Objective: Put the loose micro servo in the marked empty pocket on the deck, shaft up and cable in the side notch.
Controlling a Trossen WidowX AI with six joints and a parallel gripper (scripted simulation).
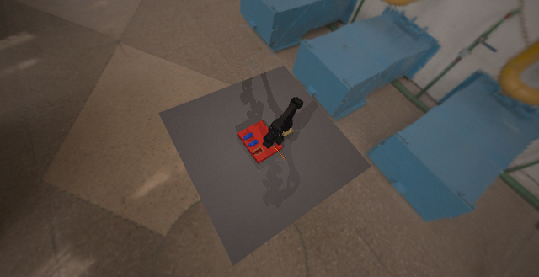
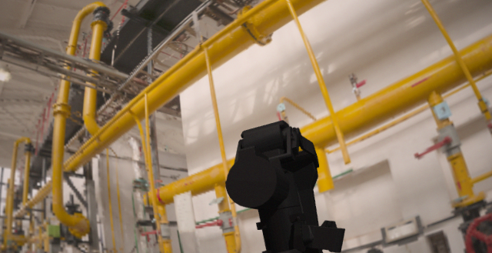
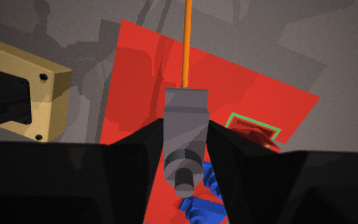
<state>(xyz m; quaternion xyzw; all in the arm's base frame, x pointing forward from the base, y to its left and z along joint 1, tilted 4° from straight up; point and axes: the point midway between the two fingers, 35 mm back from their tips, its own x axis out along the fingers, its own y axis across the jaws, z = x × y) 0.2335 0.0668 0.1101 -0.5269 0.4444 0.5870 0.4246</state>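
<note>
My gripper tip is 10 mm past the red deck, 90 mm to the left of it and 100 mm above it.
</note>
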